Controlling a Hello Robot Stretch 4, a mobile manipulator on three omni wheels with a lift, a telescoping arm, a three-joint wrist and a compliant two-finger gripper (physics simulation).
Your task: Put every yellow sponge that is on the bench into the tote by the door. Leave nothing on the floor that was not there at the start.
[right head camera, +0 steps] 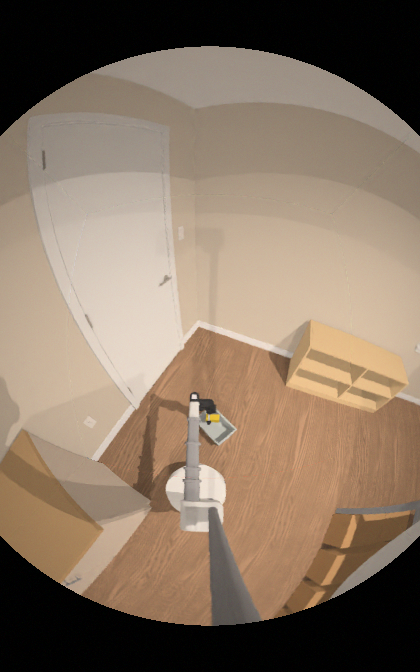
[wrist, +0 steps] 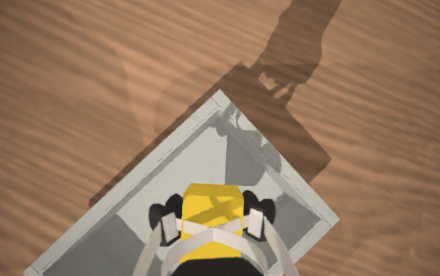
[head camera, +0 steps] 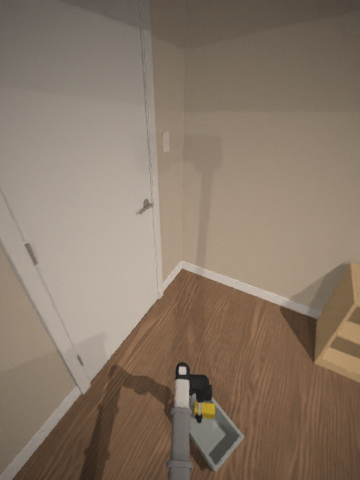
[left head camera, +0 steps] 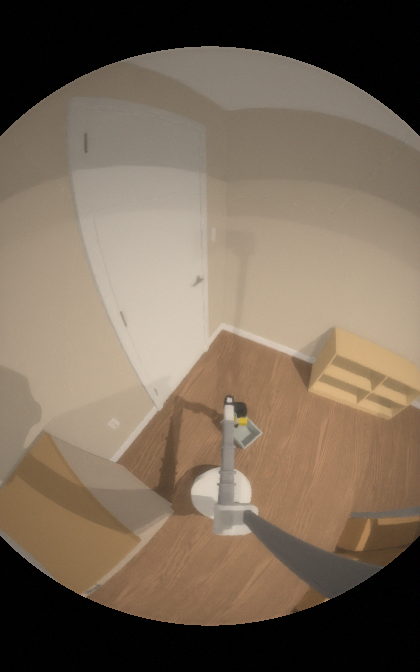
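A yellow sponge (head camera: 208, 411) (left head camera: 243, 421) (right head camera: 214, 418) (wrist: 212, 206) is held between the two fingertips of my gripper (wrist: 212, 208), which is shut on it. In the wrist view the sponge hangs over the inside of the grey tote (wrist: 172, 187), with the tote's walls around it. The tote also shows in the head view (head camera: 231, 425), the left head view (left head camera: 254, 433) and the right head view (right head camera: 228, 430), standing on the floor near the door. Part of the tote is hidden by the arm and gripper. Its visible inside shows grey floor and shadows.
The white door (head camera: 100, 200) (left head camera: 150, 250) (right head camera: 115, 250) stands behind and left of the tote. A wooden shelf unit (left head camera: 322, 362) (right head camera: 300, 357) is against the wall at the right. A large tan-topped piece (left head camera: 65, 520) (right head camera: 45, 515) stands at lower left.
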